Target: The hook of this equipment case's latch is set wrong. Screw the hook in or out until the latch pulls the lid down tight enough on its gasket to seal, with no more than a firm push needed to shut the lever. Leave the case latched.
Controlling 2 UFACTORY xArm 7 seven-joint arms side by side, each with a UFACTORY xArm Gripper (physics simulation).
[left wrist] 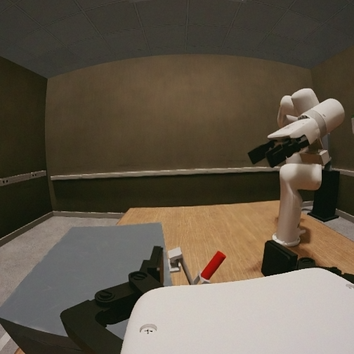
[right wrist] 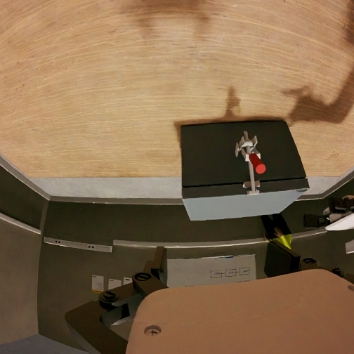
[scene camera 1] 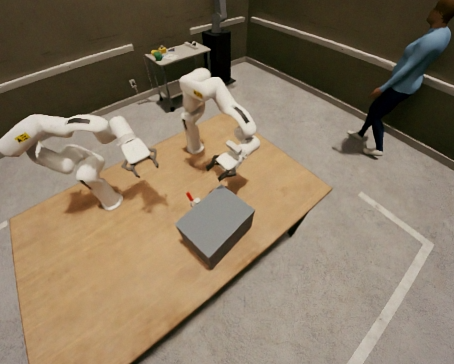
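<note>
The equipment case stands on the table with its grey lid down. Its red latch lever sticks out from the case's dark front. The hook's metal rod runs up to the lid catch; how firmly it bears there cannot be told. My left gripper is open and empty, near the case's rear corner in the scene view. My right gripper is open and empty, up and away to the left of the latch.
The wooden table carries both arm bases. A cart with small items and a black cabinet stand behind it. A person is on the floor at the right of the scene view.
</note>
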